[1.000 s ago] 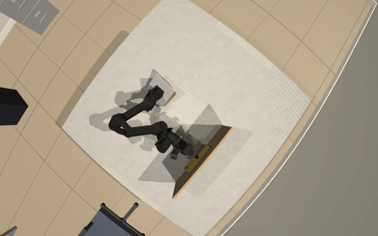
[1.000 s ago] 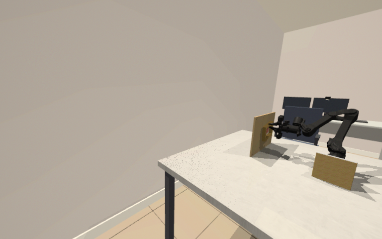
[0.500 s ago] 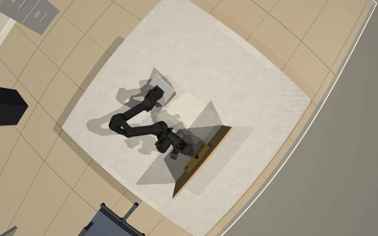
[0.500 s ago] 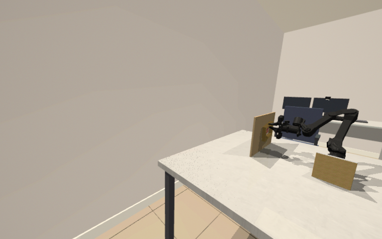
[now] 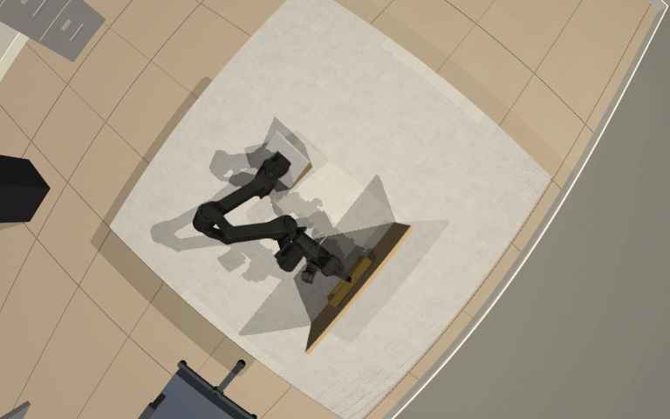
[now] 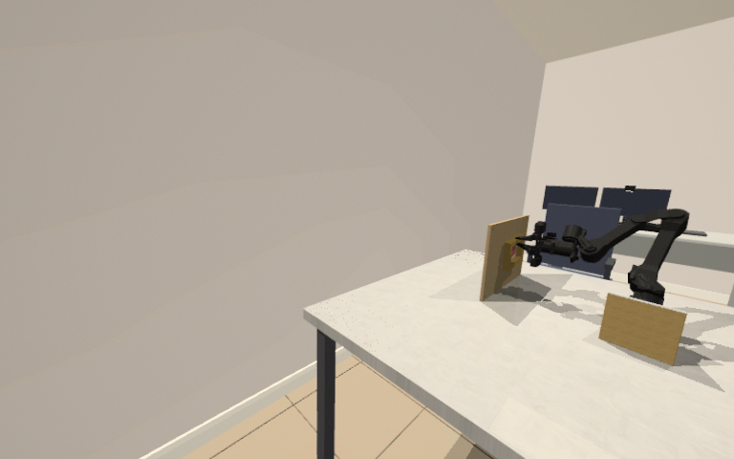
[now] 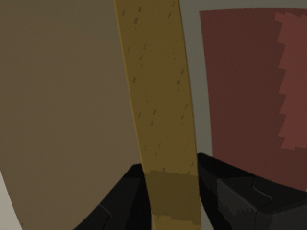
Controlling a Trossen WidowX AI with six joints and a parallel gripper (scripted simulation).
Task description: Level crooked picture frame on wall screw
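Right now my gripper tip is 50 mm above the picture frame, 10 mm to the left of it and 10 mm short of it. Also, from my gripper tip: wooden wall panel (70 mm below, 20 mm ahead).
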